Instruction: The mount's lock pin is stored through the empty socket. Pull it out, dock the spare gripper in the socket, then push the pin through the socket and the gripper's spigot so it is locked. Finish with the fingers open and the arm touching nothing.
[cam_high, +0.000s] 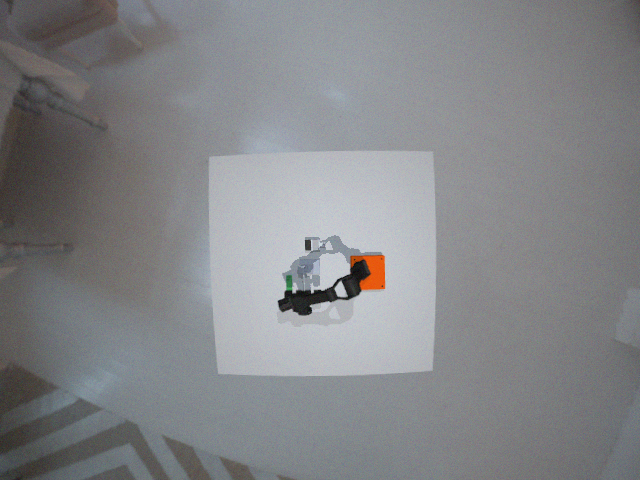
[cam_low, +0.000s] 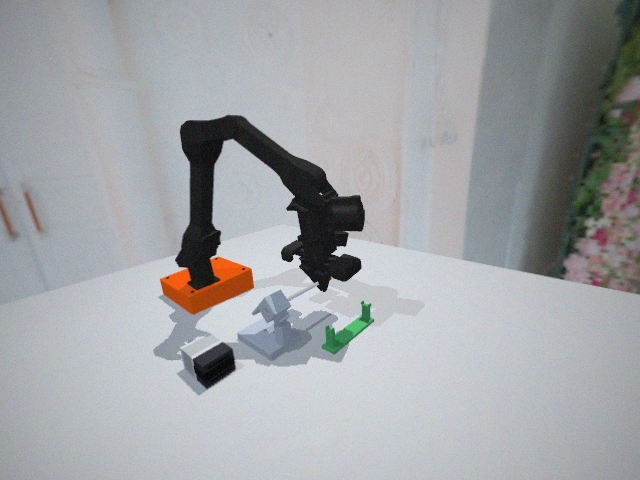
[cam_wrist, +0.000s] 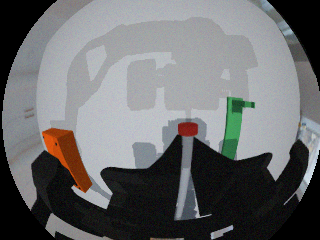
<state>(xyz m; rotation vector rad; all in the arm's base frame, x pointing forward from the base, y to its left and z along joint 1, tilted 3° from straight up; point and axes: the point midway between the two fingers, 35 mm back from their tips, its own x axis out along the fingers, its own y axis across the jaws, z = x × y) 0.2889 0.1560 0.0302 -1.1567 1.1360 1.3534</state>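
Now: the green cradle 90 mm ahead of my gripper tip, 20 mm to the right of it and 40 mm below it. The rest, counted from my gripper tip: grey mount 140 mm to the right; then spare gripper 40 mm behind, 270 mm to the right, 40 mm below.
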